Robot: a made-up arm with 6 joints.
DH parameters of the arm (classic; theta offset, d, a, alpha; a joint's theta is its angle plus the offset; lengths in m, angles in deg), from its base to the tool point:
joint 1: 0 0.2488 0 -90
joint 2: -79.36 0 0.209 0
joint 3: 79.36 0 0.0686 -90
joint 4: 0 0.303 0 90
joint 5: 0 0 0.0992 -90
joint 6: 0 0.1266 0 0
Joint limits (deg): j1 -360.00..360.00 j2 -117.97..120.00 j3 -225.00..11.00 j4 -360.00..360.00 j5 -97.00..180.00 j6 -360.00..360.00
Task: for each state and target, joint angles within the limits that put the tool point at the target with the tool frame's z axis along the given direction. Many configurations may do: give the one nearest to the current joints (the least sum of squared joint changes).
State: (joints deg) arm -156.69 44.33 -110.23 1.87 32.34 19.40
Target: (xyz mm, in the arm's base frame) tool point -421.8 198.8 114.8 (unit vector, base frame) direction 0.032 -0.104 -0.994
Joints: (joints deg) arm -205.60 23.92 -67.46 6.18 47.95 19.40
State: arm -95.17 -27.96 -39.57 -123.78 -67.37 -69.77
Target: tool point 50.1 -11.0 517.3 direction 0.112 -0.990 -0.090
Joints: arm -101.43 -78.34 -72.54 -160.67 -67.50 -69.77
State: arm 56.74 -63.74 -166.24 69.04 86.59 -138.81
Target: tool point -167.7 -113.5 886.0 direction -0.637 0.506 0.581
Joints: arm 46.85 -37.98 -145.99 91.84 54.24 -138.81
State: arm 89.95 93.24 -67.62 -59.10 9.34 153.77
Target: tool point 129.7 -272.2 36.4 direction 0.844 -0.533 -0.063
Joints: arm 121.93 119.89 -31.29 -95.40 25.87 153.77
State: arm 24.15 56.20 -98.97 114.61 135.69 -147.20
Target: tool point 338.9 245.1 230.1 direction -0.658 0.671 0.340
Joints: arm 13.45 28.17 -73.69 83.18 125.72 -147.20
